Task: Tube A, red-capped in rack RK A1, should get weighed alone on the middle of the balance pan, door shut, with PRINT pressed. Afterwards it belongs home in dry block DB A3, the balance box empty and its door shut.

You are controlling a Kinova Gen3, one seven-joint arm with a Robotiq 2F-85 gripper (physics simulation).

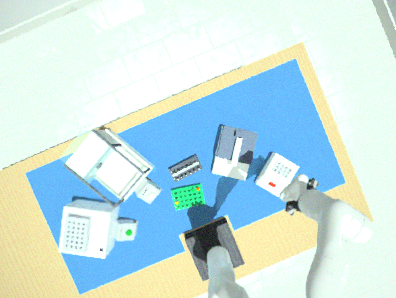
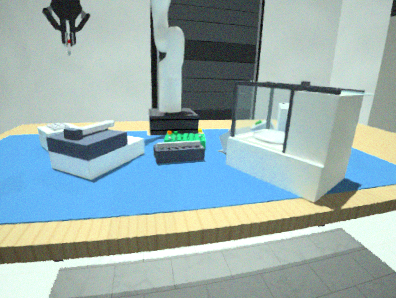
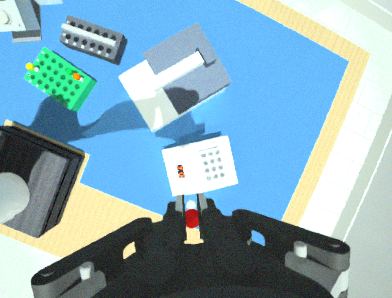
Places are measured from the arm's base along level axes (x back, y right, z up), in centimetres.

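Pixels of known places: gripper, between the fingertips: (image 2: 69, 46) (image 3: 190, 204); arm's base, origin of its link: (image 1: 218, 257) (image 2: 170, 110) (image 3: 8, 193).
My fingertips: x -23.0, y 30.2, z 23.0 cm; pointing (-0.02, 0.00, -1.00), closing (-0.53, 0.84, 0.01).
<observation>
Ahead of a thing's pixels: the offset from my fingertips to its top centre. "pt": to the spot under its first point.
My gripper (image 1: 289, 192) (image 2: 69, 44) (image 3: 190, 204) is shut on the red-capped tube {dx +0.5, dy +0.4, dz +1.9 cm} (image 2: 69, 50) (image 3: 192, 218), held upright high above the table near the white block with a hole grid and red display (image 1: 265, 176) (image 2: 45, 136) (image 3: 192, 152), apparently the dry block. Its holes look empty; their labels are unreadable. The balance (image 1: 131, 150) (image 2: 325, 140) stands at the opposite end; its pan (image 2: 267, 136) looks bare. The top door's dark handle {pt dx -26.9, dy -58.8, dz -7.9 cm} (image 1: 99, 164) (image 2: 305, 83) sits toward the rear housing, so the door appears open. The green rack {dx -3.1, dy -34.6, dz -27.2 cm} (image 1: 188, 196) (image 2: 186, 139) (image 3: 82, 95) holds orange-capped and yellow-capped tubes.
A dark rack with a white bar {dx -14.8, dy -32.0, dz -25.4 cm} (image 1: 185, 168) (image 2: 179, 154) (image 3: 92, 40) stands beside the green rack. A grey-and-white box {dx -15.0, dy -11.1, dz -20.0 cm} (image 1: 235, 150) (image 2: 90, 150) (image 3: 175, 75) is near the dry block. A white machine {dx -2.2, dy -71.8, dz -13.2 cm} (image 1: 90, 230) and a small unit with a green button {dx +2.6, dy -61.6, dz -22.7 cm} (image 1: 128, 232) stand near the balance.
</observation>
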